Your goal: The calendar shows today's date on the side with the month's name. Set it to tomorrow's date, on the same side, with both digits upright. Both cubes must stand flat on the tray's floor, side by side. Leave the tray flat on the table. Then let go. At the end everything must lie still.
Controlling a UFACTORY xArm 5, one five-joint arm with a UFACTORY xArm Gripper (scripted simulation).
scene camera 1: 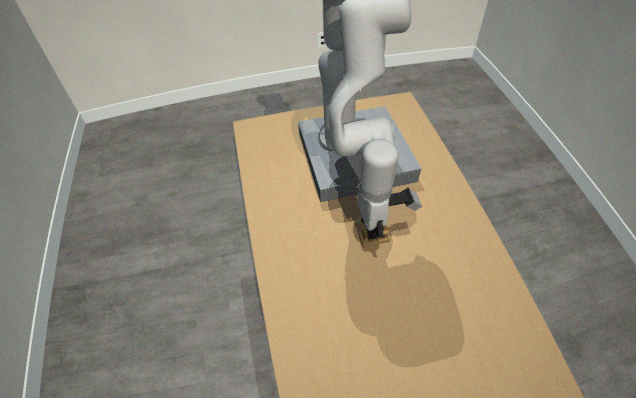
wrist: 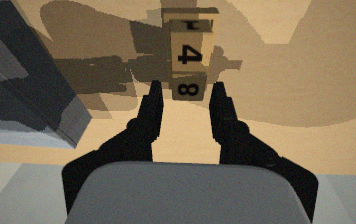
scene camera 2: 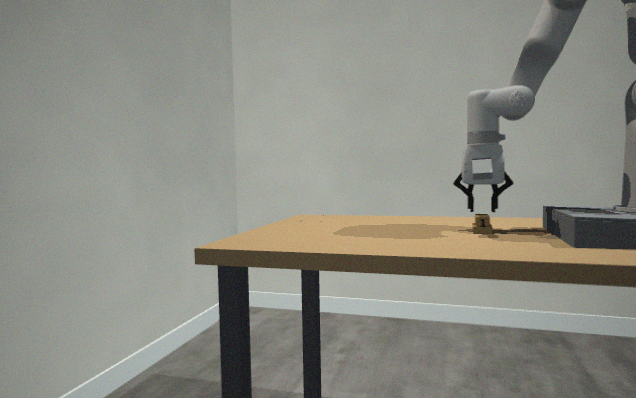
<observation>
The gripper shows in scene camera 1 (370,229), in the wrist view and in scene camera 2. The same spot on the gripper: (scene camera 2: 497,191) is (wrist: 131,133).
</observation>
